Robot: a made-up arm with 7 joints. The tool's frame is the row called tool.
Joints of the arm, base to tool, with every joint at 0 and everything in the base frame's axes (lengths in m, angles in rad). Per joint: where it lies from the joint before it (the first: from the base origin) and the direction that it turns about. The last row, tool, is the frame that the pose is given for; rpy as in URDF.
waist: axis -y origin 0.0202 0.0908 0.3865
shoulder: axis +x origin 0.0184 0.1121 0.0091
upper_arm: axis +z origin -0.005 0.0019 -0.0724
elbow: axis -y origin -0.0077 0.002 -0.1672
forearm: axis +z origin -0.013 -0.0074 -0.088
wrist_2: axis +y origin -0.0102 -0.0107 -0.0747
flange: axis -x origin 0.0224 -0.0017 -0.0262
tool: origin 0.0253 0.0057 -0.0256 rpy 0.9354 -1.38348 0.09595
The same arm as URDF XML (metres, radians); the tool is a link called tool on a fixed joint. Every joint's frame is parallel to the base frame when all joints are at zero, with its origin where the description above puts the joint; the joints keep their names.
<robot name="arm">
  <joint name="waist" type="continuous">
    <parent link="base_link"/>
    <child link="link1"/>
    <origin xyz="0.0202 0.0908 0.3865"/>
    <axis xyz="0 -1 0"/>
  </joint>
  <joint name="shoulder" type="continuous">
    <parent link="link1"/>
    <child link="link2"/>
    <origin xyz="0.0184 0.1121 0.0091"/>
    <axis xyz="1 0 0"/>
  </joint>
  <joint name="upper_arm" type="continuous">
    <parent link="link2"/>
    <child link="link3"/>
    <origin xyz="-0.0050 0.0019 -0.0724"/>
    <axis xyz="0 0 1"/>
  </joint>
  <joint name="elbow" type="continuous">
    <parent link="link3"/>
    <child link="link4"/>
    <origin xyz="-0.0077 0.0020 -0.1672"/>
    <axis xyz="0 -1 0"/>
  </joint>
  <joint name="forearm" type="continuous">
    <parent link="link4"/>
    <child link="link5"/>
    <origin xyz="-0.0130 -0.0074 -0.0880"/>
    <axis xyz="0 0 1"/>
  </joint>
  <joint name="wrist_2" type="continuous">
    <parent link="link5"/>
    <child link="link6"/>
    <origin xyz="-0.0102 -0.0107 -0.0747"/>
    <axis xyz="0 1 0"/>
  </joint>
  <joint name="flange" type="continuous">
    <parent link="link6"/>
    <child link="link7"/>
    <origin xyz="0.0224 -0.0017 -0.0262"/>
    <axis xyz="-1 0 0"/>
  </joint>
  <joint name="tool_joint" type="fixed">
    <parent link="link7"/>
    <child link="tool"/>
    <origin xyz="0.0253 0.0057 -0.0256" rpy="0.9354 -1.3835 0.0959"/>
  </joint>
  <link name="base_link"/>
  <link name="link1"/>
  <link name="link2"/>
  <link name="link3"/>
  <link name="link4"/>
  <link name="link5"/>
  <link name="link6"/>
  <link name="link7"/>
  <link name="tool"/>
</robot>

